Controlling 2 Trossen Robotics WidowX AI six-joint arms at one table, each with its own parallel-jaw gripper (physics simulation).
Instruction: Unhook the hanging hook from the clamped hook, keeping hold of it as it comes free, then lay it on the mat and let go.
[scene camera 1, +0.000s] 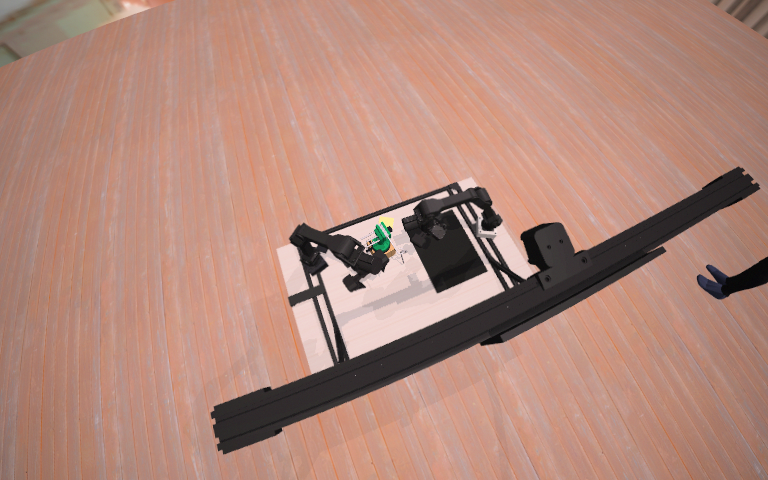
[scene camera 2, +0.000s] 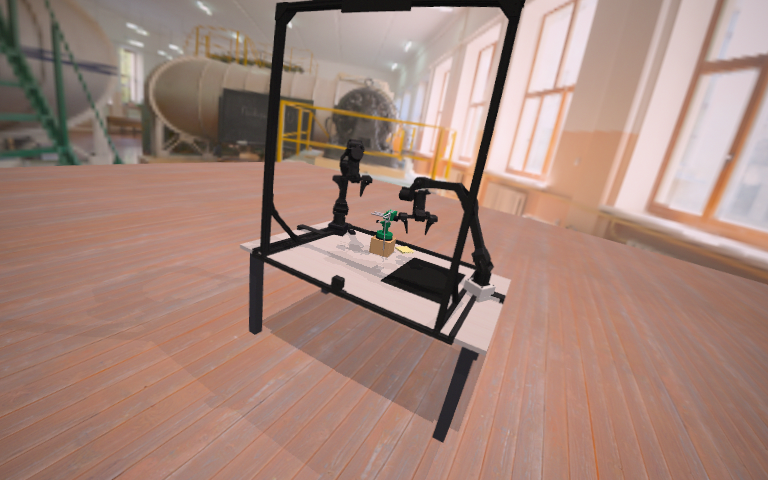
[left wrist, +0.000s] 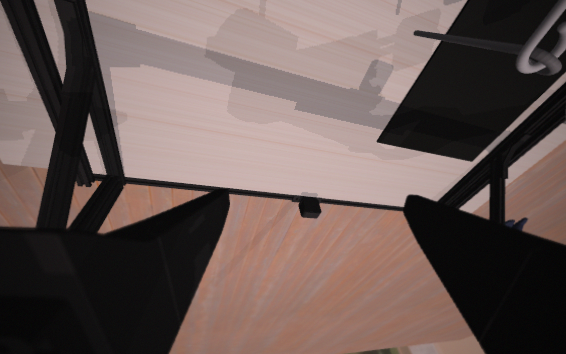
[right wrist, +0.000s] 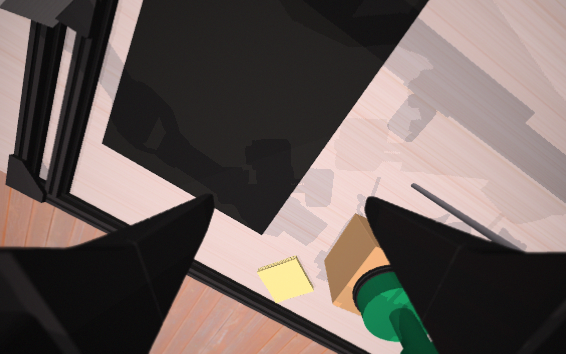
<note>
My left gripper (left wrist: 315, 199) is open, with nothing in its grasp. Also in view: a hanging hook (left wrist: 487, 44). My right gripper (right wrist: 290, 202) is open and holds nothing. Also in view: a black mat (scene camera 1: 452, 260), a tan block (right wrist: 357, 251) and a green base (right wrist: 387, 313).
The hanging hook shows as well in the right wrist view (right wrist: 489, 234). The black mat is seen too in scene camera 2 (scene camera 2: 419, 277), in the left wrist view (left wrist: 465, 97) and in the right wrist view (right wrist: 238, 106).
</note>
